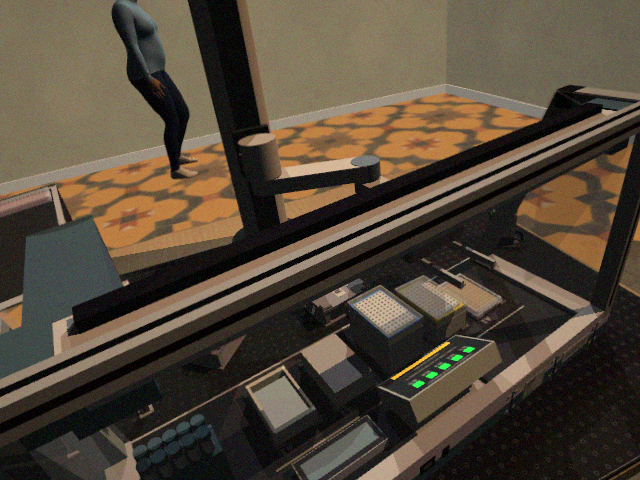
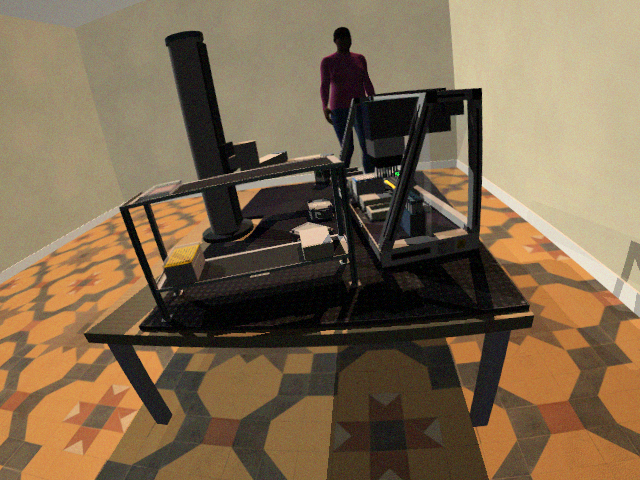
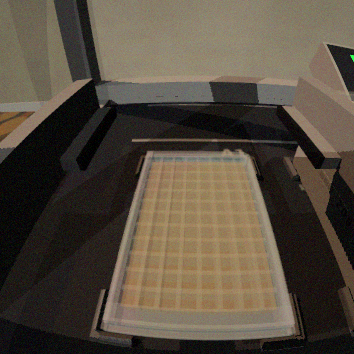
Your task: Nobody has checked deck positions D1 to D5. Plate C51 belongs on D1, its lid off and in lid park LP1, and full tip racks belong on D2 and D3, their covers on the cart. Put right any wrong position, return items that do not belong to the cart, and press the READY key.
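Frame: origin at the arm's base, x right, y ahead, z up, level; millimetres.
Seen in the pictures: gripper, fingertip midpoint: (image 1: 478,274) (image 2: 360,170) (image 3: 196,91); arm's base at its link origin: (image 2: 228,232).
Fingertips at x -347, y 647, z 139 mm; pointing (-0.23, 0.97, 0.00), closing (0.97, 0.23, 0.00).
Pixels of each thing's top centre, then the offset from my fingertips to it.
- grey block at its top centre: (image 1: 334,360) (image 2: 375,195) dy +55, dx +371, dz -32 mm
- pale-filled tray at its top centre: (image 1: 279,397) (image 2: 384,206) dy +81, dx +492, dz -43 mm
- enclosure post at its top centre: (image 2: 474,99) dy +356, dx +737, dz +346 mm
- yellow rack at its top centre: (image 2: 181,252) dy -521, dx +945, dz +45 mm
- white box at its top centre: (image 2: 315,236) dy -143, dx +851, dz +16 mm
The plate (image 1: 478,298) (image 3: 200,235), with amber wells, lies flat in its deck nest; a clear cover seems to lie on it. Its label cannot be read. My gripper (image 1: 474,273) (image 3: 196,91) is open and empty; its two dark fingers stand apart, one beyond each long side of the plate and above it. A yellow-edged tip rack (image 1: 429,298) stands beside the plate, partly behind a finger. A blue-edged rack (image 1: 385,312) with pale tips stands next to it. The console (image 1: 439,369) shows several green lights and a yellow strip; its key cannot be made out.
A grey block (image 1: 336,364), a pale-filled tray (image 1: 281,403), a trough (image 1: 341,452) and blue-capped tubes (image 1: 173,444) stand along the deck. The enclosure post (image 2: 474,170) rises at its side. The cart (image 2: 253,176) bears a yellow rack (image 2: 183,258) and a white box (image 2: 315,240). A person (image 2: 343,82) stands behind.
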